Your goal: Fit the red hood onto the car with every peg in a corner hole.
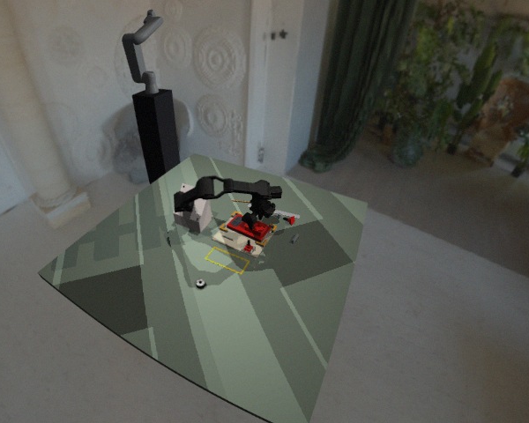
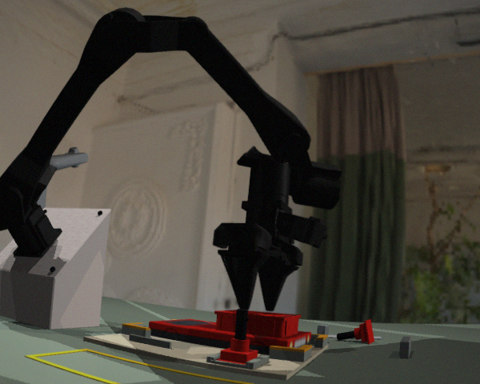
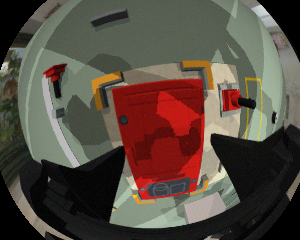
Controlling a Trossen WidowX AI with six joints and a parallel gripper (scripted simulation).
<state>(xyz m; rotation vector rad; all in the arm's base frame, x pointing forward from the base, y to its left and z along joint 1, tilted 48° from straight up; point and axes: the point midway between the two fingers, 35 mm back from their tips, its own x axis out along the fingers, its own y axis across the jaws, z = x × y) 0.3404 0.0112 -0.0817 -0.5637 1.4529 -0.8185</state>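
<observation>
The red hood lies 1 cm below my gripper tip. From my gripper tip the other things lie so: grey engine block 3 cm below; then white strip 20 cm to the left, 5 cm below, 3 cm ahead; then jig plate 4 cm below, 4 cm behind, 2 cm to the right.
</observation>
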